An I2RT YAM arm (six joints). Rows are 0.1 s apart.
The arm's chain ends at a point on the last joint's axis. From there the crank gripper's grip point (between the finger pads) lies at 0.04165 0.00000 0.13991 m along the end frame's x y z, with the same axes.
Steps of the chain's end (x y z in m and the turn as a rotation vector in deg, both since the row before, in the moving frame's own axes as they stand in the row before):
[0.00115 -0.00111 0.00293 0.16 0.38 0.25]
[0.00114 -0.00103 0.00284 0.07 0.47 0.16]
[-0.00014 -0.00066 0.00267 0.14 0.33 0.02]
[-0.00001 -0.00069 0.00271 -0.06 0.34 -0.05]
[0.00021 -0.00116 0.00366 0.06 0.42 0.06]
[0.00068 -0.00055 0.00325 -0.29 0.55 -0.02]
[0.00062 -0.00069 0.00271 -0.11 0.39 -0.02]
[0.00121 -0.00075 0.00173 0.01 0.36 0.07]
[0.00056 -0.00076 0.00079 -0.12 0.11 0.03]
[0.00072 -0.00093 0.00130 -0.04 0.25 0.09]
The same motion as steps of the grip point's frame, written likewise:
[0.00208 -0.00132 0.00265 0.16 0.38 0.25]
[0.00229 -0.00108 0.00249 0.07 0.47 0.16]
[0.00067 -0.00099 0.00243 0.14 0.33 0.02]
[0.00082 -0.00058 0.00246 -0.06 0.34 -0.05]
[0.00123 -0.00126 0.00335 0.06 0.42 0.06]
[0.00202 0.00014 0.00284 -0.29 0.55 -0.02]
[0.00157 -0.00044 0.00242 -0.11 0.39 -0.02]
[0.00209 -0.00072 0.00147 0.01 0.36 0.07]
[0.00083 -0.00045 0.00071 -0.12 0.11 0.03]
[0.00133 -0.00077 0.00112 -0.04 0.25 0.09]

